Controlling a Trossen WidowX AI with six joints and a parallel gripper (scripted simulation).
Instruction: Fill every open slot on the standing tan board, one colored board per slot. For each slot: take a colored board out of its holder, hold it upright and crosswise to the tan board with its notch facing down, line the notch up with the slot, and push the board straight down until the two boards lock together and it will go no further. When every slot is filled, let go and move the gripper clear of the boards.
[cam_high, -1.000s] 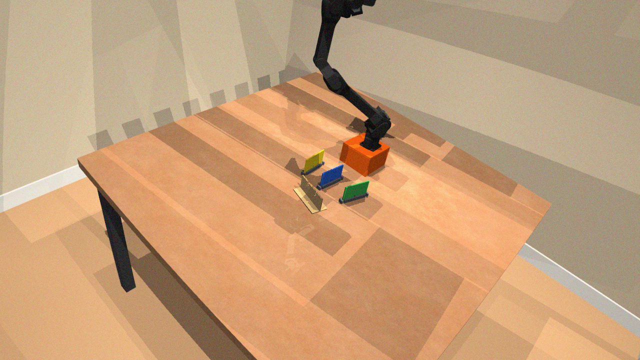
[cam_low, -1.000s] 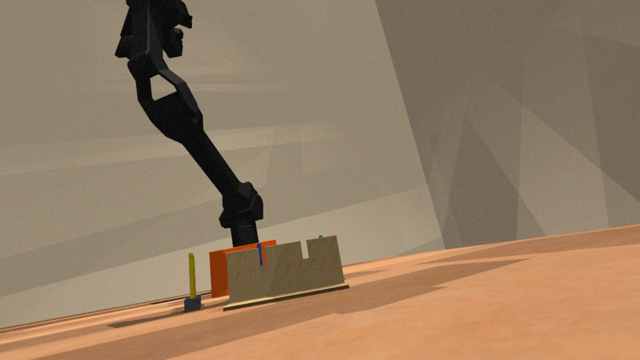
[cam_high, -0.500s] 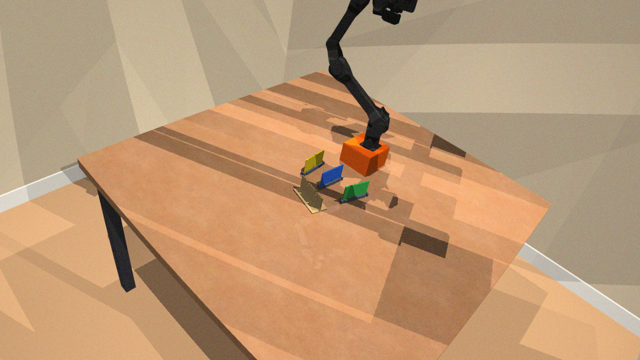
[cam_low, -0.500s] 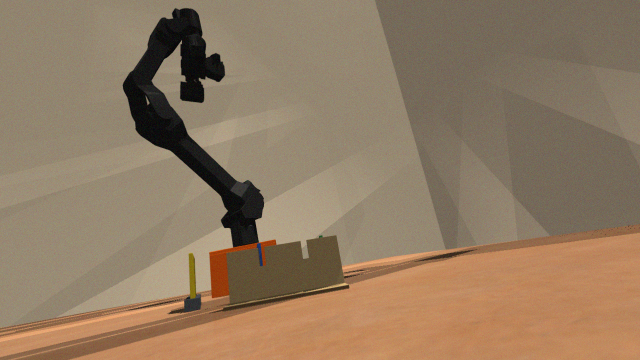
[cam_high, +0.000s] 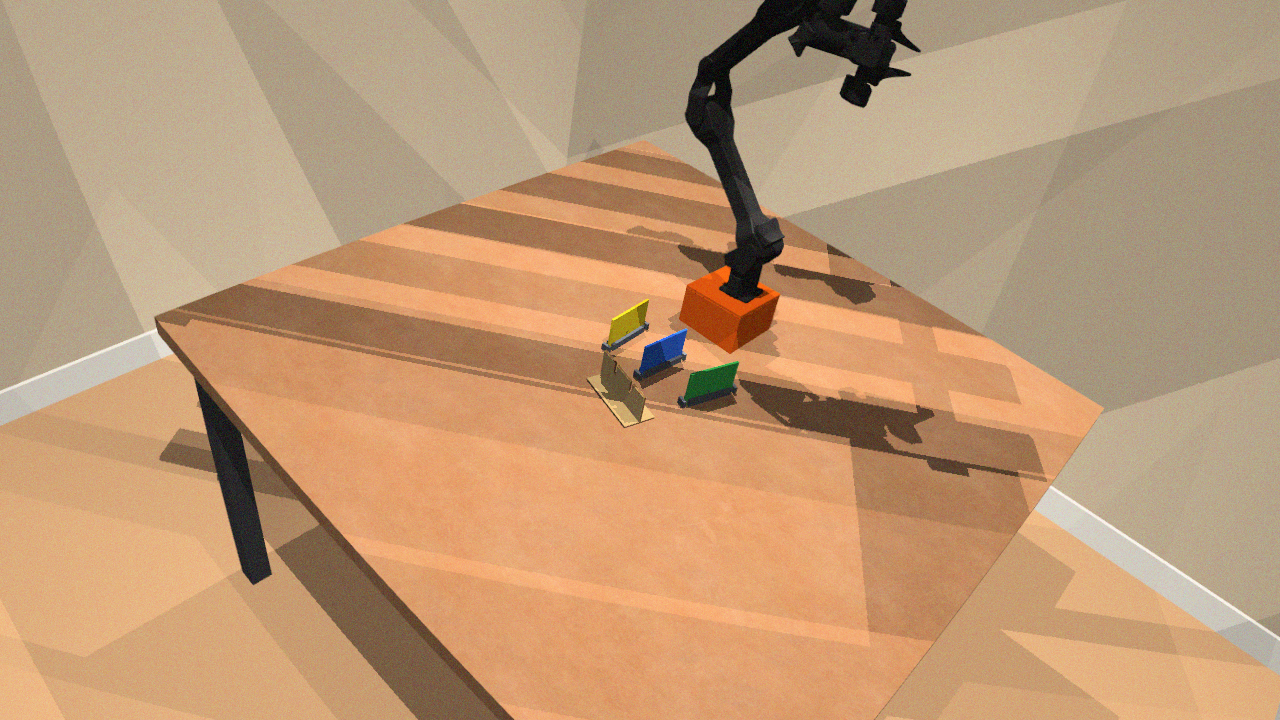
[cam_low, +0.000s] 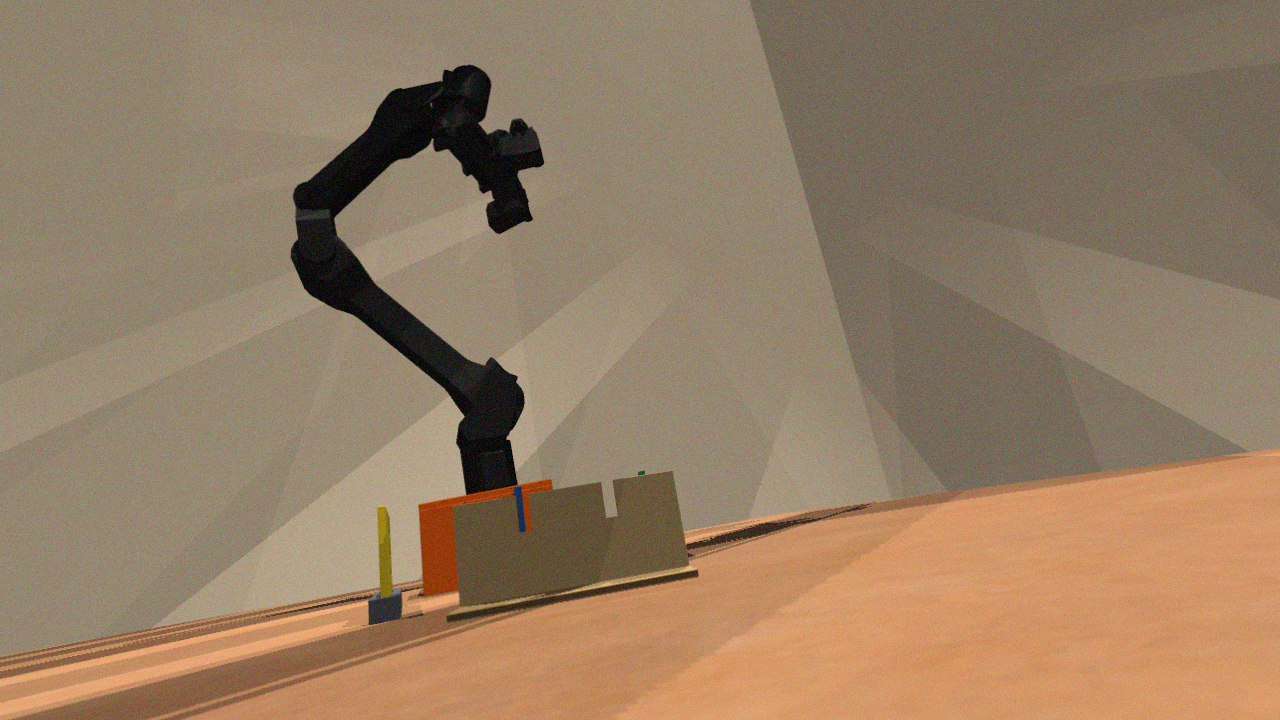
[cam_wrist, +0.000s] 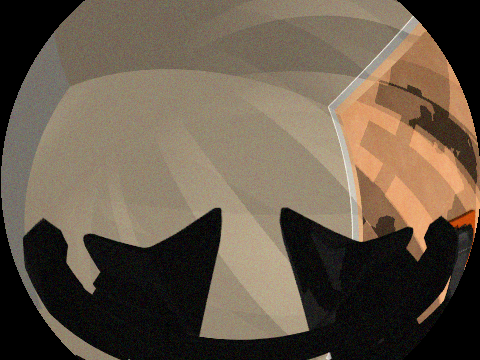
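Now: gripper tip 530 mm above the yellow board, 350 mm short of it and 240 mm to the left of it. The rest, counted from my gripper tip: tan board 540 mm below, 480 mm ahead, 140 mm to the right; blue board 530 mm below, 370 mm ahead, 140 mm to the right; green board 530 mm below, 360 mm ahead, 30 mm to the right.
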